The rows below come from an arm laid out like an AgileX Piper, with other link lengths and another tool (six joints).
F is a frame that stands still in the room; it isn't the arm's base.
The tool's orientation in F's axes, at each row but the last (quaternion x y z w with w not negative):
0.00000 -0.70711 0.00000 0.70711
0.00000 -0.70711 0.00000 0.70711
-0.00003 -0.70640 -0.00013 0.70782
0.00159 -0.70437 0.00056 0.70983
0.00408 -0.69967 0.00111 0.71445
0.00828 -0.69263 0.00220 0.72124
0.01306 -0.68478 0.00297 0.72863
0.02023 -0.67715 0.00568 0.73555
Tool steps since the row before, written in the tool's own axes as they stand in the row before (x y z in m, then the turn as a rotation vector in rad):
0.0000 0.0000 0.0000 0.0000 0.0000 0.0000
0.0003 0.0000 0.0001 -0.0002 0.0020 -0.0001
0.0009 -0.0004 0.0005 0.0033 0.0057 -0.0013
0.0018 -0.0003 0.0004 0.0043 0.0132 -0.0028
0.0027 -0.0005 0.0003 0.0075 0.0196 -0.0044
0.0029 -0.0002 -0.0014 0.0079 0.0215 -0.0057
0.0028 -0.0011 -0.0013 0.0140 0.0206 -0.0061
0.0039 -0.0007 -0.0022 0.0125 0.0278 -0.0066
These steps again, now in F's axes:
0.0000 0.0000 0.0000 0.0000 0.0000 0.0000
-0.0001 0.0000 0.0003 0.0001 0.0020 -0.0002
-0.0005 -0.0004 0.0009 0.0013 0.0057 0.0033
-0.0004 -0.0003 0.0018 0.0028 0.0132 0.0043
-0.0002 -0.0005 0.0027 0.0044 0.0196 0.0075
0.0015 -0.0002 0.0028 0.0057 0.0215 0.0079
0.0015 -0.0011 0.0027 0.0065 0.0205 0.0139
0.0025 -0.0007 0.0037 0.0066 0.0278 0.0125

